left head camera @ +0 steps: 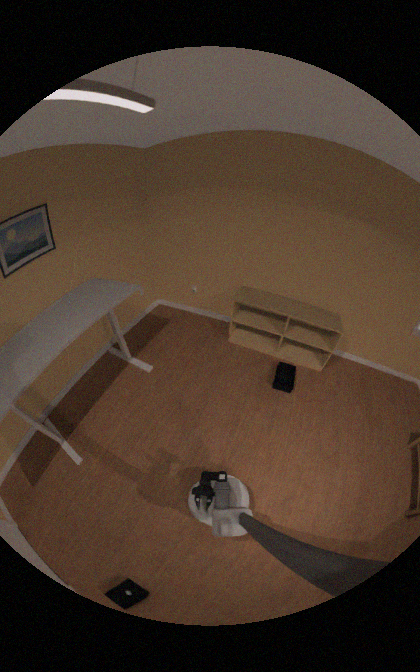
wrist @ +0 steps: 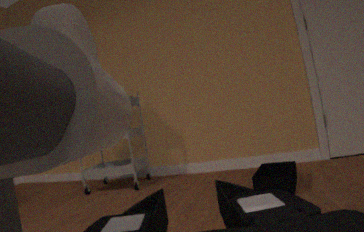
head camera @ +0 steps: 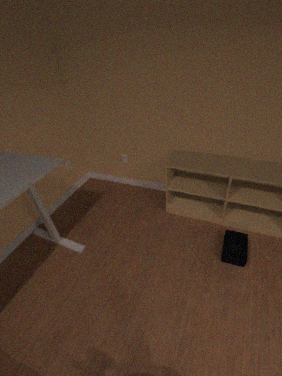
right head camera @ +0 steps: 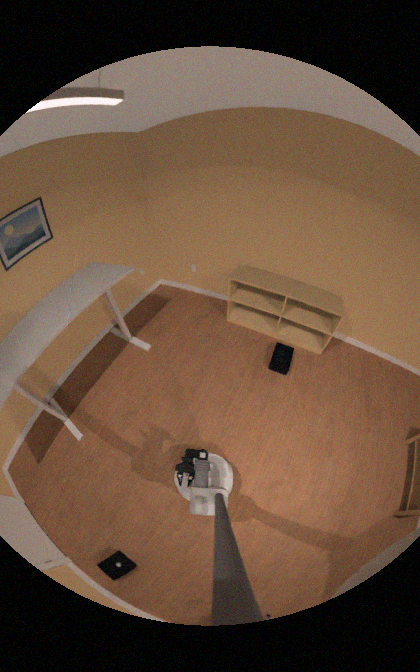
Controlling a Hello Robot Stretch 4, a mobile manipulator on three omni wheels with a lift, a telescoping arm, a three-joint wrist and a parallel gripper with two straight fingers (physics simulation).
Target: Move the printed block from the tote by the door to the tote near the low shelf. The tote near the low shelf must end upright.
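Places are measured from the robot's base along level axes (x right, y ahead, z up), in metres.
Pixels of known places: gripper, between the fingertips: (left head camera: 201, 509) (wrist: 191, 200).
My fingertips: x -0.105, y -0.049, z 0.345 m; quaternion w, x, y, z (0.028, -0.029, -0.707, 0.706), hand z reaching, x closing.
Behind a point stands the place of what it marks.
The black tote by the door (left head camera: 115, 593) (right head camera: 107, 565) (wrist: 280, 175) @[x -0.752, y -1.181, z -0.010 m] stands on the floor at the lower left of both side head views. A small pale thing, likely the printed block (left head camera: 128, 593) (right head camera: 118, 564), shows inside it; its details are too small to tell. The black tote near the low shelf (head camera: 235, 248) @[x 0.755, y 1.148, z -0.025 m] (left head camera: 284, 377) @[x 0.754, y 1.146, z -0.025 m] (right head camera: 281, 359) is on the floor before the shelf; its inside is too dark to read. My gripper (left head camera: 202, 505) @[x -0.105, y -0.049, z 0.345 m] (right head camera: 185, 484) (wrist: 191, 200) @[x -0.105, y -0.049, z 0.345 m] is open and empty, above my base, apart from both totes.
The low wooden shelf (head camera: 220, 164) @[x 0.684, y 1.663, z 0.583 m] (left head camera: 285, 305) @[x 0.728, y 1.624, z 0.582 m] (right head camera: 285, 287) stands against the wall. A white table (head camera: 25, 172) @[x -0.860, y 1.218, z 0.923 m] (left head camera: 55, 325) @[x -1.166, y 0.857, z 0.923 m] (right head camera: 55, 310) stands at the left. A wooden frame (left head camera: 415, 475) @[x 2.167, y -0.532, z 0.112 m] is at the right edge. The wrist view shows a wheeled cart (wrist: 117, 171) @[x 0.314, y -1.564, z 0.132 m] and a white door (wrist: 340, 75) @[x -1.399, y -1.268, z 0.567 m].
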